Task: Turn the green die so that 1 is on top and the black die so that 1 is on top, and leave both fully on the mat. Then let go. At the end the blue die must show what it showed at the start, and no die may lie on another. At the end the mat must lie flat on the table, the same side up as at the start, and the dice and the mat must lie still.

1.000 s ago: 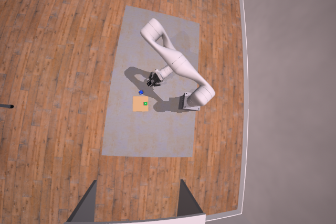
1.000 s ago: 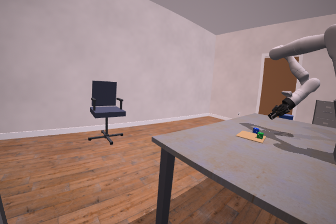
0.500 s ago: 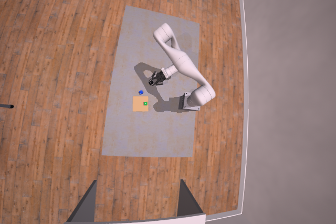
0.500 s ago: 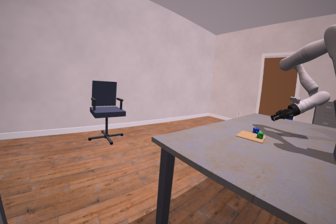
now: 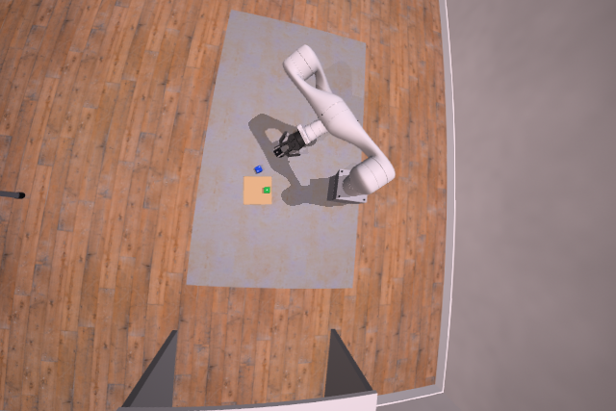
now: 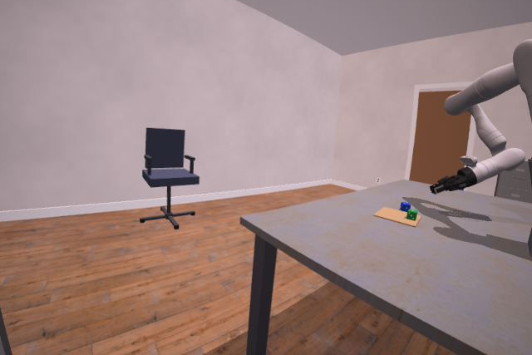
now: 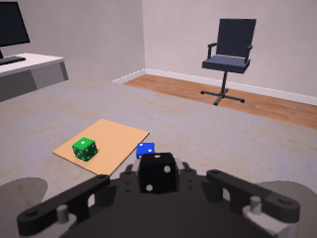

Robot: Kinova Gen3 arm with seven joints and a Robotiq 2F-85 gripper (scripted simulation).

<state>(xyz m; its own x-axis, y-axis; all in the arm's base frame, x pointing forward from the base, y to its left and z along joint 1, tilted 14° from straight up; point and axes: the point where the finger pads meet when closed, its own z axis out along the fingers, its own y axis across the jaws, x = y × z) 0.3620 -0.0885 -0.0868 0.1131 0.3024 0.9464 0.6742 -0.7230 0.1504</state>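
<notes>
My gripper is now 7 cm short of the blue die, 10 cm to the right of it and 8 cm above it. Also, from my hand: black die: right at my hand; tan mat: 5 cm ahead, 20 cm to the left, 10 cm below; green die: 1 cm ahead, 19 cm to the left, 8 cm below.
</notes>
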